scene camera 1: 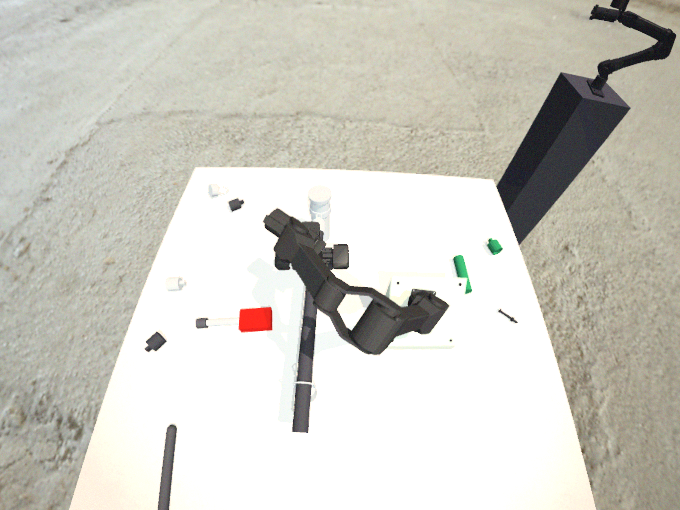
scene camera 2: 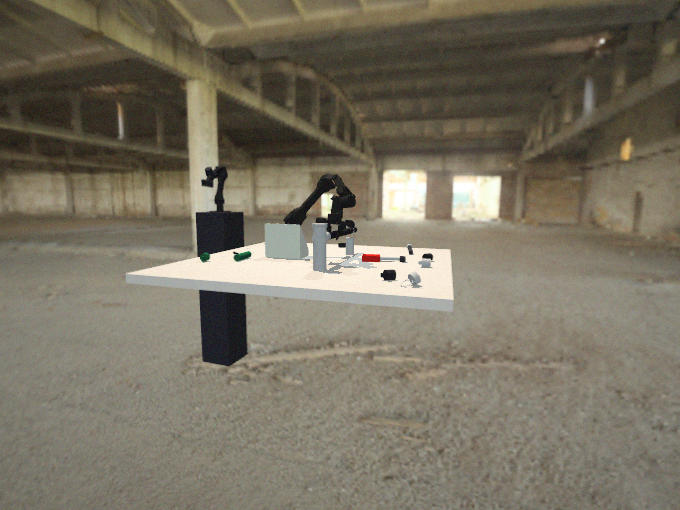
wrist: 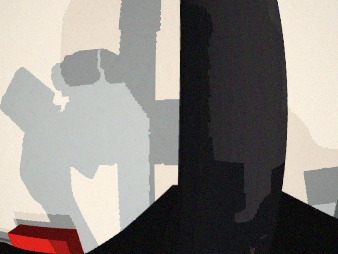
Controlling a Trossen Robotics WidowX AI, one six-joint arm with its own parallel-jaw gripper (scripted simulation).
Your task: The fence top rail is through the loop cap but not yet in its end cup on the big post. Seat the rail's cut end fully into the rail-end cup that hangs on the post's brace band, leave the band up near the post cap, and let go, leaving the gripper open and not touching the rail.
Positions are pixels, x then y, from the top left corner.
Labels:
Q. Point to a top rail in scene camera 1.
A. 306, 353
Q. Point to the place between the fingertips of my gripper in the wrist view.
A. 218, 192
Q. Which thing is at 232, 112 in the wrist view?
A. A top rail.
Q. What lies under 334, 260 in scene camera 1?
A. My gripper.

